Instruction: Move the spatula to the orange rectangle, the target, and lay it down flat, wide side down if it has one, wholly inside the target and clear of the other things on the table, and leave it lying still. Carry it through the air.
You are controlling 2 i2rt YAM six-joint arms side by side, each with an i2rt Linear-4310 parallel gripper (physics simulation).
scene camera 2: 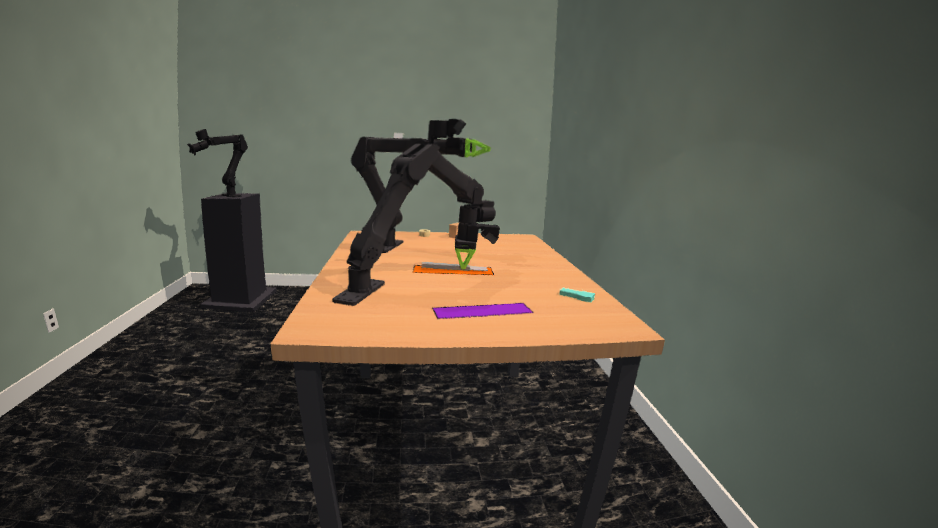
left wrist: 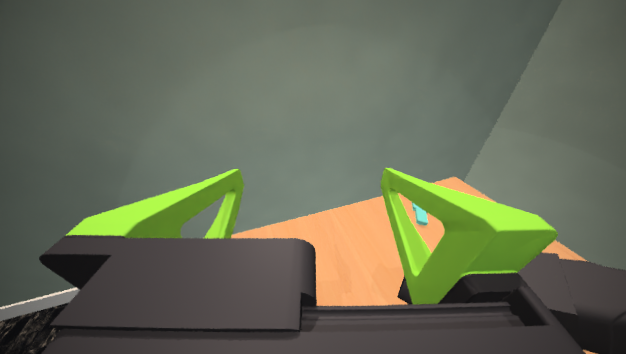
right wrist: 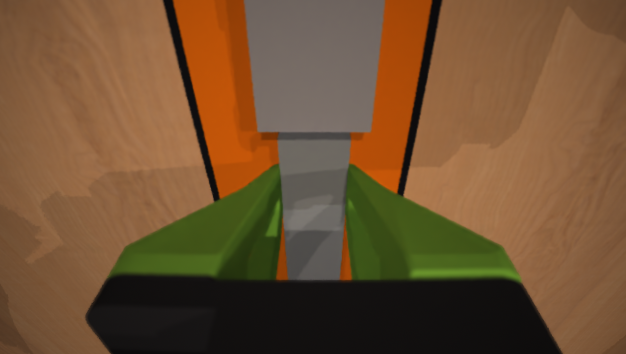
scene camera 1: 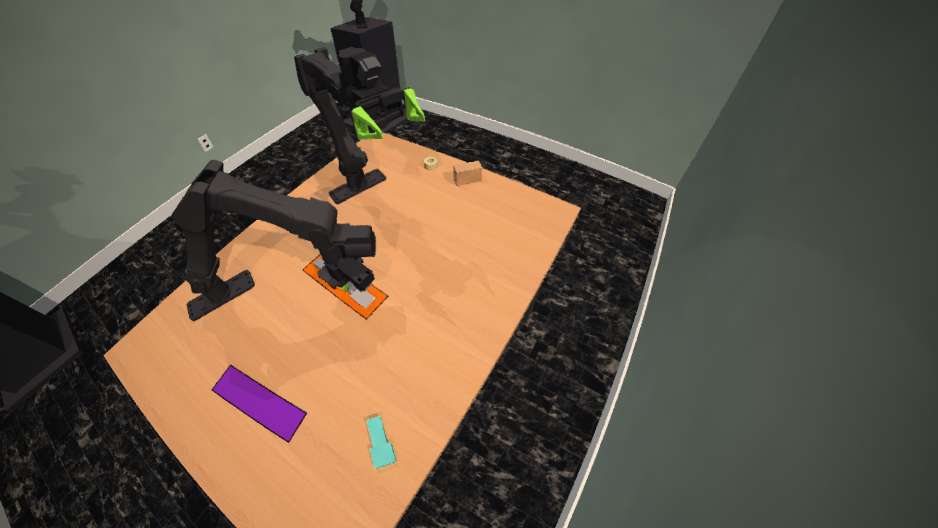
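Seen in the pictures: left gripper, fingertip midpoint: [scene camera 2: 488,148] [left wrist: 312,176] [scene camera 1: 403,126]; right gripper, fingertip midpoint: [scene camera 2: 463,267] [right wrist: 314,177] [scene camera 1: 349,287]; left arm's base, origin of the base link: [scene camera 2: 387,246] [scene camera 1: 358,186]; right arm's base, origin of the base link: [scene camera 2: 360,292] [scene camera 1: 221,295].
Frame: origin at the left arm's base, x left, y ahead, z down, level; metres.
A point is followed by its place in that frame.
Observation:
The grey spatula [scene camera 1: 362,298] @(x -0.208, y 0.416, z -0.011 m) [scene camera 2: 436,266] @(x -0.253, y 0.280, z -0.016 m) [right wrist: 315,65] @(x -0.208, y 0.406, z -0.012 m) lies lengthwise over the orange rectangle [scene camera 1: 367,312] @(x -0.218, y 0.454, z -0.001 m) [scene camera 2: 452,271] @(x -0.243, y 0.332, z -0.001 m) [right wrist: 215,100] @(x -0.176, y 0.381, z -0.001 m), very low and about level. Whether it touches the surface I cannot tell. Orange shows on both sides of its blade in the right wrist view. My right gripper [scene camera 1: 342,287] @(x -0.219, y 0.362, z -0.010 m) [scene camera 2: 464,266] @(x -0.219, y 0.362, z -0.010 m) [right wrist: 314,177] @(x -0.219, y 0.362, z -0.010 m) is shut on the spatula's narrow part, pointing down; the arm hides part of the spatula in scene camera 1. My left gripper [scene camera 1: 398,127] @(x 0.001, y 0.390, z -0.407 m) [scene camera 2: 487,148] @(x 0.001, y 0.390, z -0.407 m) [left wrist: 312,176] @(x 0.001, y 0.390, z -0.407 m) is open and empty, high above the far end of the table.
A purple rectangle [scene camera 1: 259,403] @(x -0.548, y 0.499, z -0.001 m) [scene camera 2: 482,310] @(x -0.554, y 0.489, z -0.001 m) and a teal object [scene camera 1: 380,442] @(x -0.360, y 0.742, z -0.015 m) [scene camera 2: 577,294] @(x -0.376, y 0.738, z -0.013 m) [left wrist: 421,215] @(x -0.352, y 0.716, z -0.015 m) lie nearer the table's near end. A pale ring [scene camera 1: 430,167] @(x 0.247, y 0.094, z -0.013 m) and a brown block [scene camera 1: 467,174] @(x 0.300, y 0.236, z -0.042 m) [scene camera 2: 453,230] @(x 0.271, y 0.207, z -0.035 m) are at the far end, near the left arm's base.

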